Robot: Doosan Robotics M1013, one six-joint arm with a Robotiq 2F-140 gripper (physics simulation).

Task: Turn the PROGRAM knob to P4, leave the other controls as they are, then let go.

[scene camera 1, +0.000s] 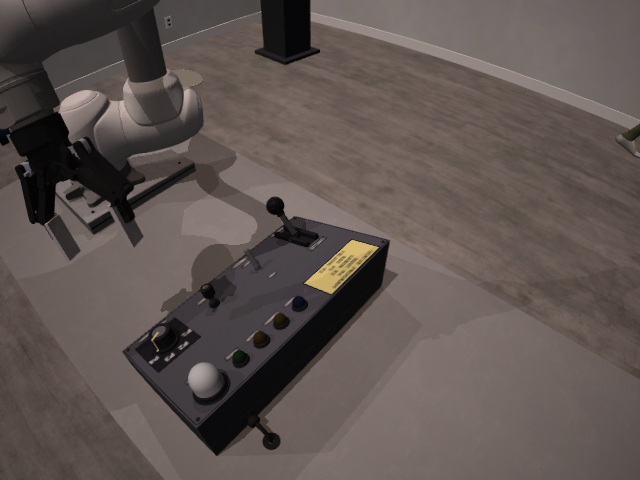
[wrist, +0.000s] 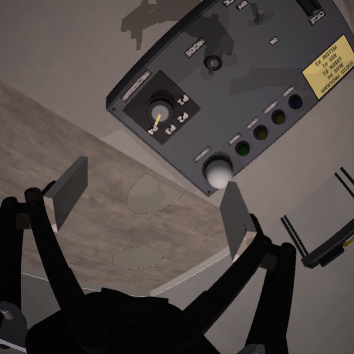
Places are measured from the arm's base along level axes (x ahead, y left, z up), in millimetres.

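Pixels of known places: gripper, fingertip midpoint: [scene camera 1: 103,249] [wrist: 154,183].
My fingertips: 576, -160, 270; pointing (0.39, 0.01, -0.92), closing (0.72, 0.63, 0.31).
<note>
Ahead of a thing's pixels: the offset from my fingertips to its middle, as dx, dy, dz. "spot": to the spot under its first point.
The PROGRAM knob @(+56, +11, -202) [scene camera 1: 163,335] [wrist: 160,112] is a round black dial with a yellow pointer line, on a dark square plate at one end of the grey control box @(+106, +196, -222) [scene camera 1: 289,289] [wrist: 182,150]. In the wrist view the pointer is directed at the P4 label @(spot: +82, -26, -210) [wrist: 153,130]; P3, P2 and P1 follow around the dial. My gripper [scene camera 1: 98,240] [wrist: 154,183] is wide open, with nothing between its fingers. It is up and away from the box, apart from the knob, at the left in the scene view.
The box also bears a white dome @(spot: +224, +11, -120) [scene camera 1: 205,380] [wrist: 219,173], a small black MODE stick @(+47, +131, -204) [scene camera 1: 207,290] [wrist: 213,63], a toggle switch @(+26, +249, -197) [scene camera 1: 252,259] [wrist: 258,16], several coloured lamps, a yellow label @(spot: +191, +345, -163) [scene camera 1: 342,266] [wrist: 331,67] and a ball-topped lever @(-29, +365, -158) [scene camera 1: 275,206]. A black pillar [scene camera 1: 285,28] stands behind.
</note>
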